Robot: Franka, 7 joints.
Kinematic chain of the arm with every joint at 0, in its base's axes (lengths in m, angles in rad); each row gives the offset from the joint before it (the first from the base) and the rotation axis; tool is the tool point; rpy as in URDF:
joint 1: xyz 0 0 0.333 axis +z
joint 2: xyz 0 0 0 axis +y
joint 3: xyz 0 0 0.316 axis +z
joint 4: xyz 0.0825 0 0 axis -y
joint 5: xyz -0.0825 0 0.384 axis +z
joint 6: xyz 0 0 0 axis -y
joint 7: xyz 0.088 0 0 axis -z
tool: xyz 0 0 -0.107 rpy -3.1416 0 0
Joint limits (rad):
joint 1: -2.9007..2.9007
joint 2: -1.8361..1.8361
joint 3: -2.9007..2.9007
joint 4: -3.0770..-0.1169
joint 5: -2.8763..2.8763
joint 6: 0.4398..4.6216
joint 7: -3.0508..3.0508
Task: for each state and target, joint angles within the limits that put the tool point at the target. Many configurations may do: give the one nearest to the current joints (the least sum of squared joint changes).
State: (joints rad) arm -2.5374 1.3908 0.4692 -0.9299 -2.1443 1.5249 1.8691
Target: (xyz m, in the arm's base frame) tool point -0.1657 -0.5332 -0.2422
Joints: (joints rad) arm -2.2056 1.8313 0.5858 -1.0956 -2.1570 1.6896 1.8691
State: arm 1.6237 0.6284 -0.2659 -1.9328 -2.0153 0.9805 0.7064
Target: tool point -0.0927 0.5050 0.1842
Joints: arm 1.9506 0.6748 0.0556 -2.1910 -1.9604 0.9375 0.7064
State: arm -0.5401 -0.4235 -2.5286 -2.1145 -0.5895 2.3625 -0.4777
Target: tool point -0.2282 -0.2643 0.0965
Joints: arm -0.2330 -0.6399 -2.2615 -2.5901 -0.5678 2.3050 -0.4777
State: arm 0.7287 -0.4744 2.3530 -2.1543 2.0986 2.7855 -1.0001
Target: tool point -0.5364 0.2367 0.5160
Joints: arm 0.5996 -0.0340 2.2025 -1.9188 2.0808 2.8774 -1.0001
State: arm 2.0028 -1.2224 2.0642 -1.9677 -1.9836 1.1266 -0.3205
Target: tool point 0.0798 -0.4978 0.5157
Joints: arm 2.8726 -1.2169 1.6417 -2.0386 -1.8179 0.6639 -0.3205
